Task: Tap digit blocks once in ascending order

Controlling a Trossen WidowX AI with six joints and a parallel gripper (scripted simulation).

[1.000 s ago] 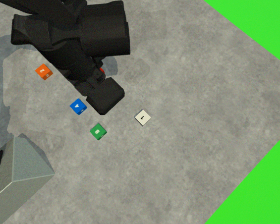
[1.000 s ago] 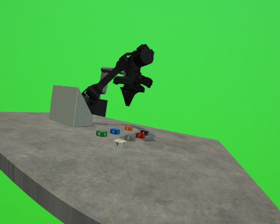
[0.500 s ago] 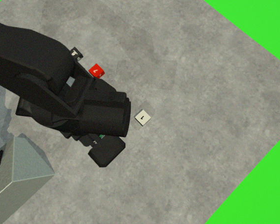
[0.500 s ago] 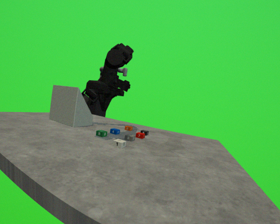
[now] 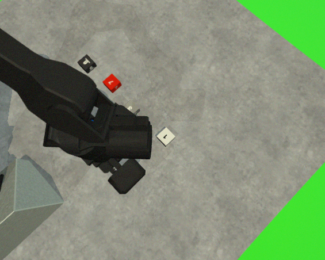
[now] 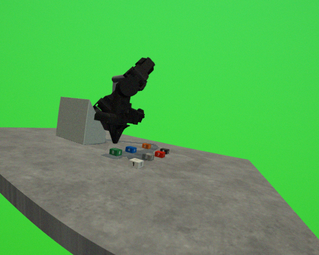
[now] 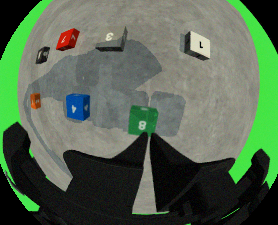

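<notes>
Now: the green 8 block 3 cm below my gripper tip and 1 cm to the left of it. From my gripper tip the other things lie so: white 1 block (12 cm ahead, 5 cm to the right, 3 cm below); grey block (10 cm ahead, 7 cm to the left, 3 cm below); blue 4 block (10 cm to the left, 3 cm below).
</notes>
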